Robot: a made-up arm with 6 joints.
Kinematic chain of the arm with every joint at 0, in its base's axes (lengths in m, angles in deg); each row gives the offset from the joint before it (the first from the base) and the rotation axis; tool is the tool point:
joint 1: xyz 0 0 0.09 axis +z
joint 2: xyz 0 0.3 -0.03 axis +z
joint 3: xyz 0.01 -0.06 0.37 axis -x
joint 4: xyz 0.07 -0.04 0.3 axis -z
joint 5: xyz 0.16 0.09 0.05 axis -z
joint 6: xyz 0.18 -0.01 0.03 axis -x
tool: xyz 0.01 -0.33 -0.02
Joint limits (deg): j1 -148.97..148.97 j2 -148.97..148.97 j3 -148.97..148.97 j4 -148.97..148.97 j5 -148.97..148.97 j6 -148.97..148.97
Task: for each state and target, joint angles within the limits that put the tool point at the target. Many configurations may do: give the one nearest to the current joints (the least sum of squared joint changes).
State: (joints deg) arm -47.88 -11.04 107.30 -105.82 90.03 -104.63
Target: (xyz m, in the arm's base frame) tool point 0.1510 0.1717 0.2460
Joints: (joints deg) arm -31.25 -15.45 107.13 -123.32 91.36 -94.71
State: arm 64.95 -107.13 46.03 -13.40 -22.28 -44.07
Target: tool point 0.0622 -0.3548 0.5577
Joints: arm 76.79 -133.44 45.71 -7.85 -33.79 -34.34
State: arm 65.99 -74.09 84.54 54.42 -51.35 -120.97
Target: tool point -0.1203 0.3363 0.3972
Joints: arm 101.40 -44.76 75.45 59.40 -60.27 -124.65
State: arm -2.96 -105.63 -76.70 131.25 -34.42 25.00
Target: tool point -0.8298 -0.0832 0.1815
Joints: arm 28.23 -81.20 -68.67 117.32 -43.39 36.50
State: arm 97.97 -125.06 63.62 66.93 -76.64 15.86
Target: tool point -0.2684 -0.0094 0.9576
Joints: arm 108.92 -124.69 83.02 91.33 -28.50 -27.12
